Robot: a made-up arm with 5 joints. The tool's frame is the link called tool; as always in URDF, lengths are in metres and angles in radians. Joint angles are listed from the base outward.
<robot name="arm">
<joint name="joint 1" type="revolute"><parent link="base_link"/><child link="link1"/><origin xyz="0.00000 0.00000 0.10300" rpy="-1.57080 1.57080 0.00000"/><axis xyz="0 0 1"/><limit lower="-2.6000" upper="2.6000"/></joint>
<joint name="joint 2" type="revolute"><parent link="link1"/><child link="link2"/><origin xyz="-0.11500 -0.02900 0.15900" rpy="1.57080 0.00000 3.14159"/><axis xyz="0 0 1"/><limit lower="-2.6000" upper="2.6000"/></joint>
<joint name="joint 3" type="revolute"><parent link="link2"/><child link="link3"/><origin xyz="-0.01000 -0.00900 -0.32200"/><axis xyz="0 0 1"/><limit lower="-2.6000" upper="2.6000"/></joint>
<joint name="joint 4" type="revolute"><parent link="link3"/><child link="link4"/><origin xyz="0.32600 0.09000 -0.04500" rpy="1.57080 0.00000 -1.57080"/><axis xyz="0 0 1"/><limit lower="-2.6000" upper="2.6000"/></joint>
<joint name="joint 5" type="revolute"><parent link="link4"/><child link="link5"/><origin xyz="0.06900 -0.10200 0.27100" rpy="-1.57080 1.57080 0.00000"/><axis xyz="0 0 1"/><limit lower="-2.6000" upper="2.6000"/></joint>
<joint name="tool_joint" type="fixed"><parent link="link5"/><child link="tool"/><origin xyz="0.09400 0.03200 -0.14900" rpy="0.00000 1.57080 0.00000"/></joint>
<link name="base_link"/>
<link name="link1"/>
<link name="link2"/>
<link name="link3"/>
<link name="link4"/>
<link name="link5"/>
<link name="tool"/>
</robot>
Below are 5 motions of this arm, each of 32 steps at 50 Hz.
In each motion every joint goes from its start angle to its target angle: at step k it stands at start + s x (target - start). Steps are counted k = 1, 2, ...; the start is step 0. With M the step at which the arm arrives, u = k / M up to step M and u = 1 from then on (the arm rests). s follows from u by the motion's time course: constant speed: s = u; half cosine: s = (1 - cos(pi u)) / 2; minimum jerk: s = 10 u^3 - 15 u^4 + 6 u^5.
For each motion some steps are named. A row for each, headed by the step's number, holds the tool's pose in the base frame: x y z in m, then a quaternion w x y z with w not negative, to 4 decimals.
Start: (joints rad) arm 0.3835 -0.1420 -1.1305 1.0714 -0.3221
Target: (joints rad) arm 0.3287 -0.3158 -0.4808 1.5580 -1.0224
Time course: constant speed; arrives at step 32
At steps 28, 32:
28: 0.2942 -0.0610 0.0685 0.4561 0.4502 0.0501 -0.7660
32: 0.2777 -0.0541 0.0909 0.4441 0.4398 -0.0066 -0.7806

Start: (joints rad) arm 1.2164 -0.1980 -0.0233 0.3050 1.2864
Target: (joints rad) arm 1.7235 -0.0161 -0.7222 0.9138 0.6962
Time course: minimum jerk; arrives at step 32
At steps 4, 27, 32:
4: 0.3719 0.1803 -0.4475 0.6383 -0.4699 0.5793 0.1903
27: 0.0417 0.0091 -0.4741 0.3771 -0.2431 0.8669 -0.2172
32: 0.0302 0.0051 -0.4701 0.3641 -0.2400 0.8698 -0.2308

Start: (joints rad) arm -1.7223 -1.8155 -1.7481 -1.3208 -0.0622
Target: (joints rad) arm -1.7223 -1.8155 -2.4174 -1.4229 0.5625
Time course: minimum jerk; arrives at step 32
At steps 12, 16, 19, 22, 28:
12: 0.1235 -0.0169 0.6049 0.5687 -0.6593 0.2355 -0.4318
16: 0.1485 0.0235 0.5910 0.5472 -0.7199 0.2144 -0.3692
19: 0.1630 0.0557 0.5804 0.5240 -0.7641 0.1926 -0.3232
22: 0.1723 0.0840 0.5712 0.4995 -0.8002 0.1700 -0.2851
28: 0.1792 0.1154 0.5612 0.4677 -0.8374 0.1410 -0.2453

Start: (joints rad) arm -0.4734 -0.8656 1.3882 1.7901 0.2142
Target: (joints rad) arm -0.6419 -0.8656 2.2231 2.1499 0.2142
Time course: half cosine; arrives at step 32
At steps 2, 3, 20, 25, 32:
2: 0.1508 0.1015 0.5166 0.5361 -0.0392 -0.2564 -0.8033
3: 0.1488 0.1038 0.5168 0.5322 -0.0404 -0.2603 -0.8046
20: 0.0675 0.2284 0.4821 0.2908 -0.0824 -0.4698 -0.8294
25: 0.0560 0.2589 0.4572 0.2141 -0.0856 -0.5262 -0.8185
32: 0.0521 0.2743 0.4405 0.1690 -0.0860 -0.5576 -0.8081

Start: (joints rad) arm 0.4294 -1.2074 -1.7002 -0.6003 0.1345
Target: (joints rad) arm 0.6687 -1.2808 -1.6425 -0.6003 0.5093
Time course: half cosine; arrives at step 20
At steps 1, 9, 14, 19, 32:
1: 0.5657 -0.0740 -0.1436 0.2351 0.9203 -0.2508 -0.1867
9: 0.5364 -0.0819 -0.1871 0.3144 0.8884 -0.2208 -0.2512
14: 0.5090 -0.0877 -0.2226 0.3817 0.8522 -0.1866 -0.3053
19: 0.4939 -0.0903 -0.2405 0.4161 0.8300 -0.1655 -0.3326
32: 0.4934 -0.0904 -0.2410 0.4171 0.8293 -0.1648 -0.3335

